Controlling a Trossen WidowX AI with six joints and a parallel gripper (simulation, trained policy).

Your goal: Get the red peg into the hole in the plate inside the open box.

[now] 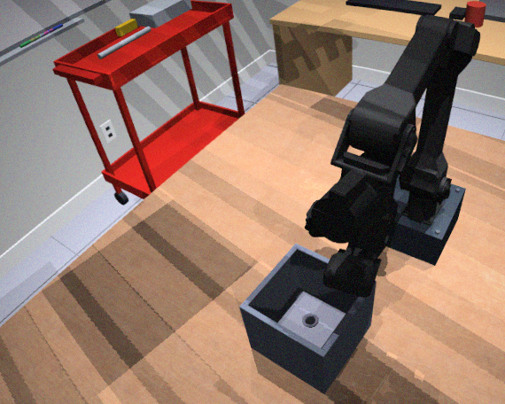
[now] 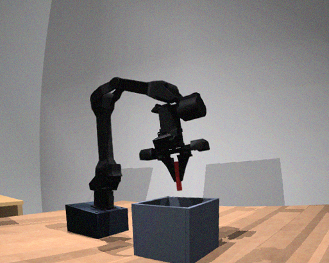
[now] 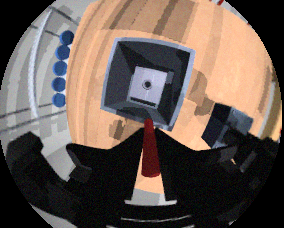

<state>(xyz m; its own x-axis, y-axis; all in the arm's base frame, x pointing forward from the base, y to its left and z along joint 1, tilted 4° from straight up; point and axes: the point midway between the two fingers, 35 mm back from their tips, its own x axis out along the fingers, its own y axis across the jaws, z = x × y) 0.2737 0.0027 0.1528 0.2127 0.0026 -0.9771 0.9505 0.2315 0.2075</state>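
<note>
My gripper tip is now 30 mm short of the plate, 70 mm to the left of it and 140 mm above it. Round my gripper tip: red peg (10 mm above).
</note>
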